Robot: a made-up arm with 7 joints.
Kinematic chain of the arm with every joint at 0, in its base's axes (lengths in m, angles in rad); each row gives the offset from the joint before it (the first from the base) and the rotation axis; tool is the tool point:
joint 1: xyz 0 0 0.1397 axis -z
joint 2: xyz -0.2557 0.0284 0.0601 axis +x
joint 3: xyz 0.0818 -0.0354 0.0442 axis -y
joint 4: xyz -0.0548 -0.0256 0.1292 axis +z
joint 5: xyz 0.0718 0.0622 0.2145 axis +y
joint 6: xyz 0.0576 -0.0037 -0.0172 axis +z
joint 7: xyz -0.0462 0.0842 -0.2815 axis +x
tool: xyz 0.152 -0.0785 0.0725
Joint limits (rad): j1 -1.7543..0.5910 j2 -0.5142..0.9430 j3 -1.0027..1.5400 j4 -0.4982..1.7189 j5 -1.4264..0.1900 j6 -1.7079..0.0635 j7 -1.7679..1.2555
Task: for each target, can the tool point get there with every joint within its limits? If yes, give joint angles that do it. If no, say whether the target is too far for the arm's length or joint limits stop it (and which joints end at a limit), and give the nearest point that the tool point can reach.
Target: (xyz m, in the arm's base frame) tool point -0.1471 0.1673 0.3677
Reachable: yes | joints -0.0151 -0.1164 0.0607 1.1960 0.0433 -1.1283 -0.4091
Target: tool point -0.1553 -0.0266 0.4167
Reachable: yes | joints -0.8387 -0.3732 0.6899 0.3899 -0.1444 -0.9967 0.2961
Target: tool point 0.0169 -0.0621 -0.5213
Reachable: no: joint limits stop it (at a limit: joint 1, joint 2, joint 3, joint 4, joint 7) | nearest point 0.0581 -0.1060 -0.0827 | short by 0.443 m
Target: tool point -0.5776 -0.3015 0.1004
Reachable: yes | joints -1.0081 -0.3262 1.1288 1.5070 -0.7846 -0.2818 -1.4961
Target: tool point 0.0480 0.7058 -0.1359
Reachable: no: joint limits stop it (at a limit: joint 1, joint 3, joint 4, joint 6, joint 7) | nearest point -0.1467 0.5422 0.0045 | short by 0.290 m
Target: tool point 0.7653 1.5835 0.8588
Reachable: no: too far | nearest point 0.1568 0.6001 0.5892 | short by 1.187 m
